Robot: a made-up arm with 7 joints. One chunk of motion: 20 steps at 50 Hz.
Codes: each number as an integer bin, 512 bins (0 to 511) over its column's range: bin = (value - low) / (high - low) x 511, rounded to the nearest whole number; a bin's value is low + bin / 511 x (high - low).
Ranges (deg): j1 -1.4..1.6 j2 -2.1..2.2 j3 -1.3..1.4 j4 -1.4..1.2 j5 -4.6..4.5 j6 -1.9..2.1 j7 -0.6..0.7
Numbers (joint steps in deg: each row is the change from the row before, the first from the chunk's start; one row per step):
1: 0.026 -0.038 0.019 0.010 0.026 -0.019 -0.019
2: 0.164 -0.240 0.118 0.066 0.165 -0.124 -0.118
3: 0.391 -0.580 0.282 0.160 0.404 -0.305 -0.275
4: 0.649 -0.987 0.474 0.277 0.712 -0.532 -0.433
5: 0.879 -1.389 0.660 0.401 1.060 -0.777 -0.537
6: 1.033 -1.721 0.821 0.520 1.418 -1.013 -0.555
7: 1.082 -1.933 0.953 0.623 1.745 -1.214 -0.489
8: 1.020 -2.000 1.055 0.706 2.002 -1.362 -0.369
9: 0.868 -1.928 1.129 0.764 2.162 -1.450 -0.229
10: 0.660 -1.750 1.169 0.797 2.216 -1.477 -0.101
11: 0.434 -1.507 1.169 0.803 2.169 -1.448 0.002
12: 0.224 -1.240 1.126 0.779 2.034 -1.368 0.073
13: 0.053 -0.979 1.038 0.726 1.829 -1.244 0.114
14: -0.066 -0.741 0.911 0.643 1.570 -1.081 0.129
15: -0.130 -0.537 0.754 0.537 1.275 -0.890 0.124
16: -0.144 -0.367 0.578 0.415 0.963 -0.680 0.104
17: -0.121 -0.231 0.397 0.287 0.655 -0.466 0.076
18: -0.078 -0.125 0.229 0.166 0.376 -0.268 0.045
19: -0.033 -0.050 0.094 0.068 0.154 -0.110 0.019
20: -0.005 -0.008 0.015 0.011 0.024 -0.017 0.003
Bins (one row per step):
1: 243 245 250 277 260 240 228
2: 266 221 268 288 268 227 189
3: 305 181 299 307 281 204 128
4: 349 132 336 330 298 175 66
5: 388 84 371 354 318 143 25
6: 414 45 401 377 338 113 18
7: 423 20 426 398 356 88 44
8: 412 12 446 414 371 69 91
9: 386 20 460 425 380 57 146
10: 351 42 467 432 383 54 196
11: 312 70 467 433 380 58 237
12: 277 102 459 428 373 68 265
13: 247 133 442 418 361 84 281
14: 227 161 418 402 346 105 287
15: 216 186 389 381 330 129 285
16: 214 206 355 357 312 156 277
17: 218 222 321 332 295 183 266
18: 225 235 289 308 279 208 254
19: 233 244 264 289 267 229 243
20: 238 249 249 277 260 241 237

